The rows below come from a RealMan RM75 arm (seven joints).
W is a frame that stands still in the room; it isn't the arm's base.
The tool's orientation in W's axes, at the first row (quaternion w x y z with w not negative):
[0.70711, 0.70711, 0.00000, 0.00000]
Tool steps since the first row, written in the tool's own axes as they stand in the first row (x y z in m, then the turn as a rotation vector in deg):
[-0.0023, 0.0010, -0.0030, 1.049, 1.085, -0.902]
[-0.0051, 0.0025, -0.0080, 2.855, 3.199, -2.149]
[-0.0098, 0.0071, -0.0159, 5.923, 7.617, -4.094]
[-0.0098, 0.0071, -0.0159, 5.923, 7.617, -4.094]
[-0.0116, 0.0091, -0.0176, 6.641, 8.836, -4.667]
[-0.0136, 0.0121, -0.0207, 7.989, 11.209, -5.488]
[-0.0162, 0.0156, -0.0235, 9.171, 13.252, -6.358]
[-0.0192, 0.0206, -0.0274, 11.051, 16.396, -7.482]
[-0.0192, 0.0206, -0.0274, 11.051, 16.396, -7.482]
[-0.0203, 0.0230, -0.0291, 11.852, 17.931, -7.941]
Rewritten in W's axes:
[-0.0023, 0.0030, 0.0010, 1.049, 0.902, 1.085]
[-0.0051, 0.0080, 0.0025, 2.855, 2.149, 3.199]
[-0.0098, 0.0159, 0.0071, 5.923, 4.094, 7.617]
[-0.0098, 0.0159, 0.0071, 5.923, 4.094, 7.617]
[-0.0116, 0.0176, 0.0091, 6.641, 4.667, 8.836]
[-0.0136, 0.0207, 0.0121, 7.989, 5.488, 11.209]
[-0.0162, 0.0235, 0.0156, 9.171, 6.358, 13.252]
[-0.0192, 0.0274, 0.0206, 11.051, 7.482, 16.396]
[-0.0192, 0.0274, 0.0206, 11.051, 7.482, 16.396]
[-0.0203, 0.0291, 0.0230, 11.852, 7.941, 17.931]

